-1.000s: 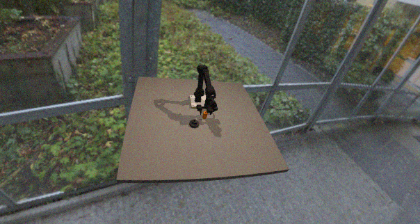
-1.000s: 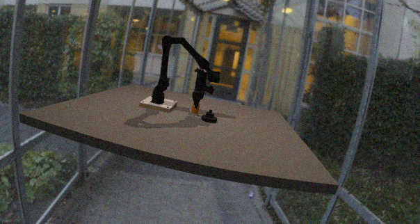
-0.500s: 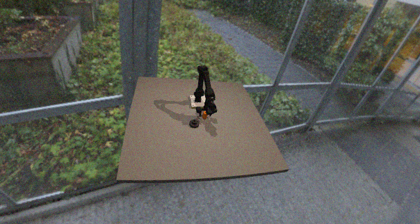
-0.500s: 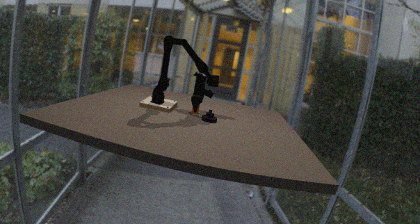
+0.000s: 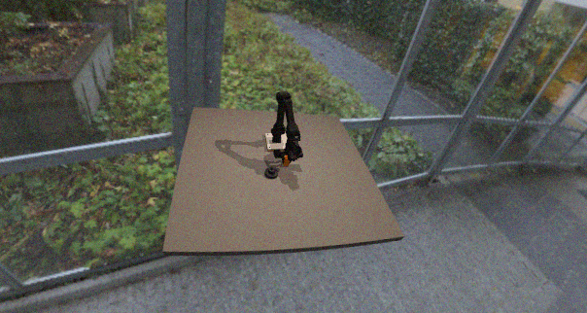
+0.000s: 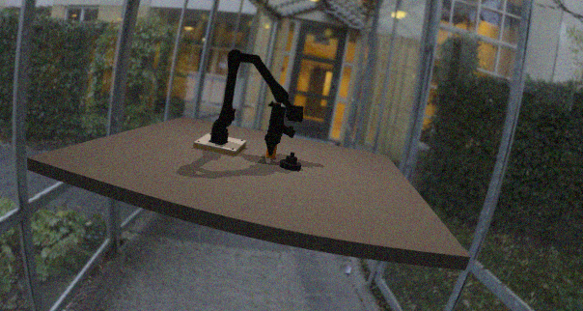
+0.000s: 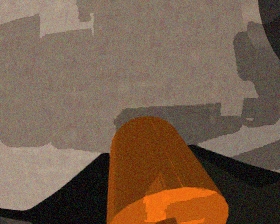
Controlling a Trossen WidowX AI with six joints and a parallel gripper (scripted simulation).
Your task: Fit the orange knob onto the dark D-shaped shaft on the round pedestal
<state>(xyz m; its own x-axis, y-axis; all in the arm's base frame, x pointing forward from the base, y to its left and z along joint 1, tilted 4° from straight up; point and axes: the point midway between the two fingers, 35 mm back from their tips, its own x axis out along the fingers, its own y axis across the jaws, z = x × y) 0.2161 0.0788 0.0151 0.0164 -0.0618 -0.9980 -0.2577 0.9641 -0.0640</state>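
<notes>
Right now the dark round pedestal is 11 cm ahead of my gripper tip, 9 cm to the right of it and 2 cm above it. The rest, counted from my gripper tip: orange knob (2 cm above).
</notes>
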